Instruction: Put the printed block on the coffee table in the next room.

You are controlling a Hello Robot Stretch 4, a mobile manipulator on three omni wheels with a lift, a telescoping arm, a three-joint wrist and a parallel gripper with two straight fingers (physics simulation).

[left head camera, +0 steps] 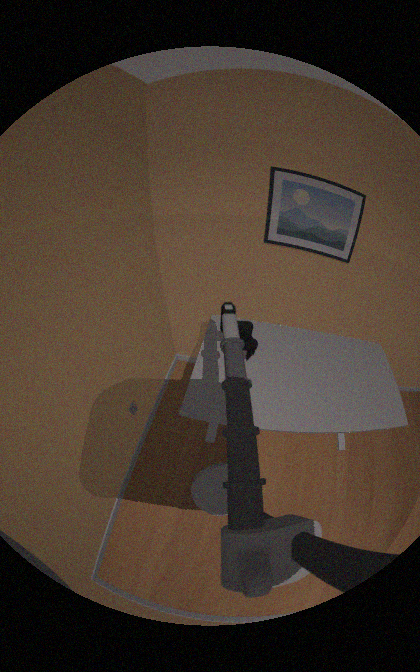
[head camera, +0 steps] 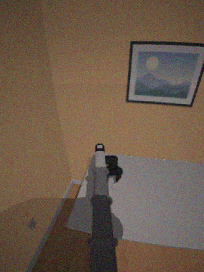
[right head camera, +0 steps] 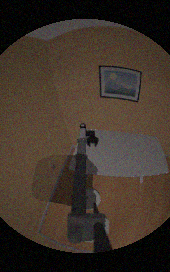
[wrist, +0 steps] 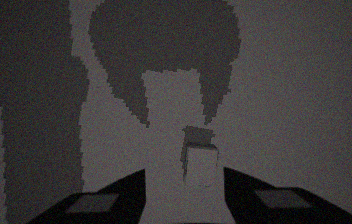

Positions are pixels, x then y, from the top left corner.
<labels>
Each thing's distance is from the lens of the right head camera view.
white table (right head camera: 122, 154): 103 cm
framed landscape picture (right head camera: 119, 82): 103 cm
</labels>
